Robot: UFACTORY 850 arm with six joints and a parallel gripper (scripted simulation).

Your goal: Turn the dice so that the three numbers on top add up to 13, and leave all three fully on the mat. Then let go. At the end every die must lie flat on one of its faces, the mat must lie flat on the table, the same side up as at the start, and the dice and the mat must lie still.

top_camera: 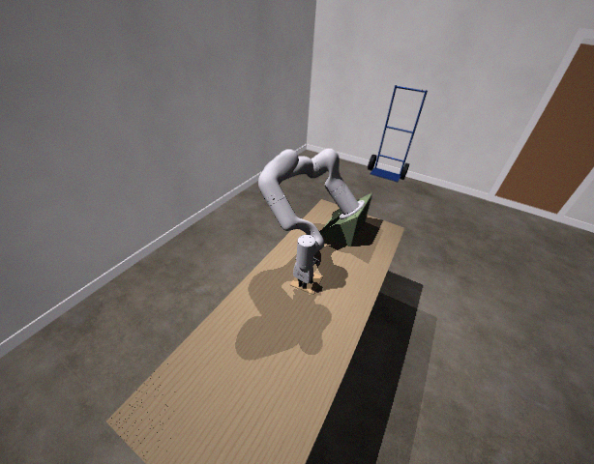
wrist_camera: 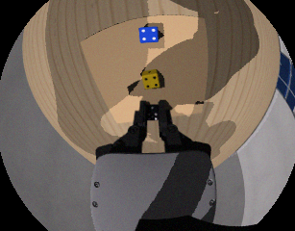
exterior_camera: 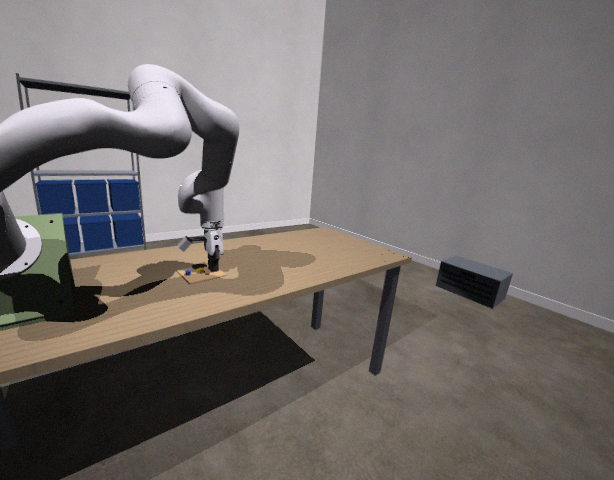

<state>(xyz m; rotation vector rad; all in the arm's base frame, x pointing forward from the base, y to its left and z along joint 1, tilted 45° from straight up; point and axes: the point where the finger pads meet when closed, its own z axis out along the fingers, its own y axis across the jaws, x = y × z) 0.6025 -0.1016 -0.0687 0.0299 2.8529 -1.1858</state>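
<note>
Right now my hand is 1 cm above the black die. Round my hand: blue die 10 cm behind, 1 cm below; then tan mat 5 cm behind, 2 cm below; then yellow die 5 cm behind, 1 cm below.
</note>
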